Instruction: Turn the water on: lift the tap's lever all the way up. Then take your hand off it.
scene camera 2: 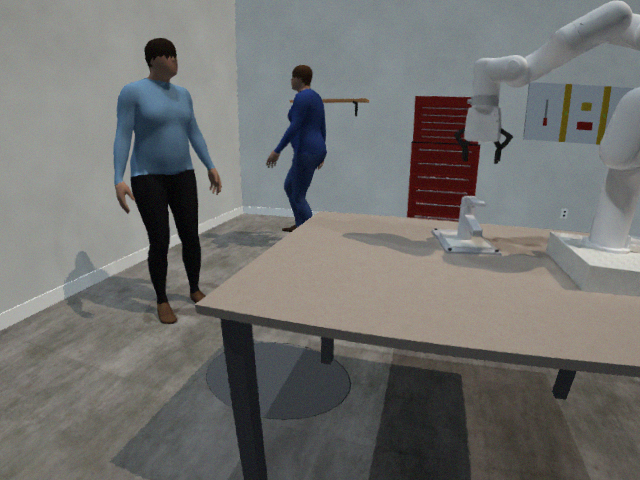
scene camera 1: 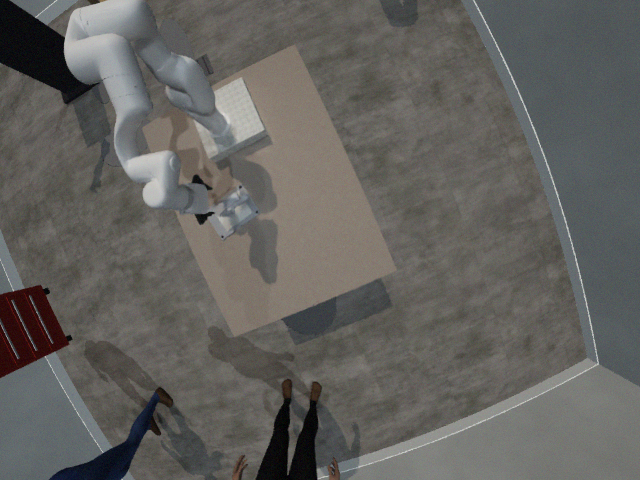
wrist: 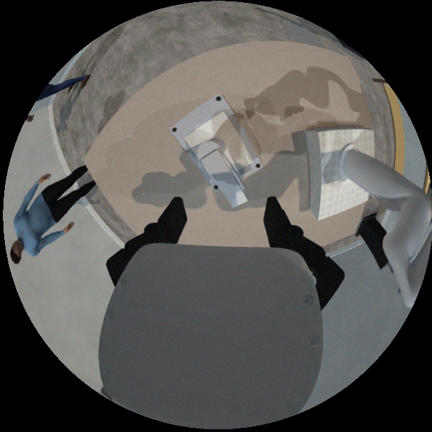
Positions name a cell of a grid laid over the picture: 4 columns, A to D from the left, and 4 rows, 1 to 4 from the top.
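Note:
The gripper is visible in scene camera 1 (scene camera 1: B2) and in the wrist view (wrist: C2). A tap is visible in scene camera 2 (scene camera 2: C2), in scene camera 1 (scene camera 1: B2) and in the wrist view (wrist: C2).

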